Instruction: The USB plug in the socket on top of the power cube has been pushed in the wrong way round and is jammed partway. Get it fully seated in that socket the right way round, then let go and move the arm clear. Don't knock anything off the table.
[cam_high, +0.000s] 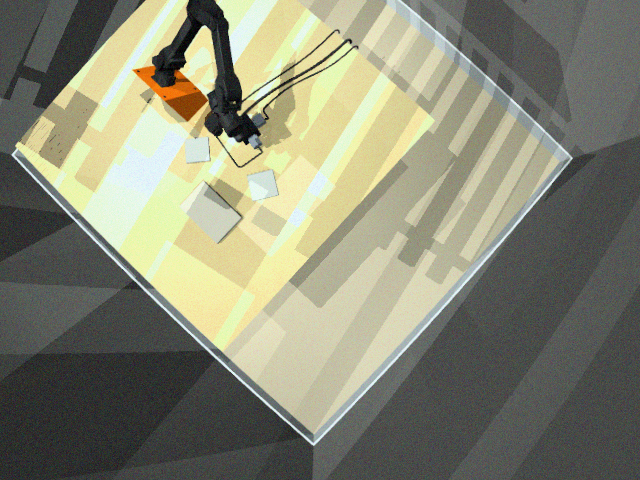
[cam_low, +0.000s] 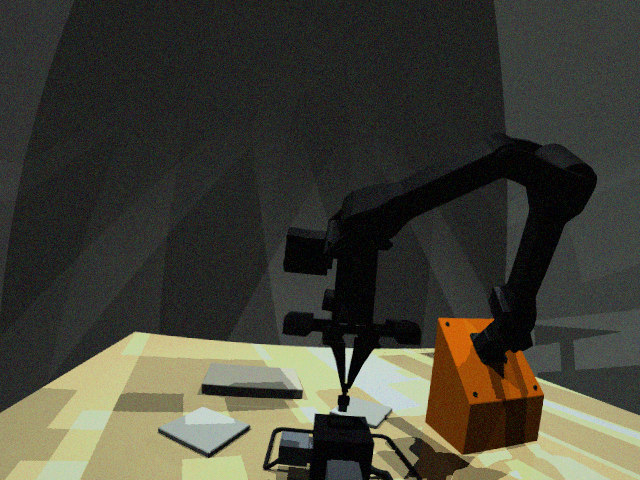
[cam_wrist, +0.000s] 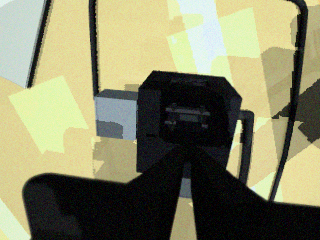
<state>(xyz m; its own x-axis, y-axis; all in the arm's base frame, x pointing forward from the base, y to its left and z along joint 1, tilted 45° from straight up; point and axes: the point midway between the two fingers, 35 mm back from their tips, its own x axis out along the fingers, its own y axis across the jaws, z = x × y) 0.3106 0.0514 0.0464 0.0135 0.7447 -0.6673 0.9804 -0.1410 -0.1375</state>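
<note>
Now: the dark USB plug 20 mm below my gripper tip. The rest, counted from my gripper tip: plate 200 mm ahead, 100 mm to the right, 120 mm below.
</note>
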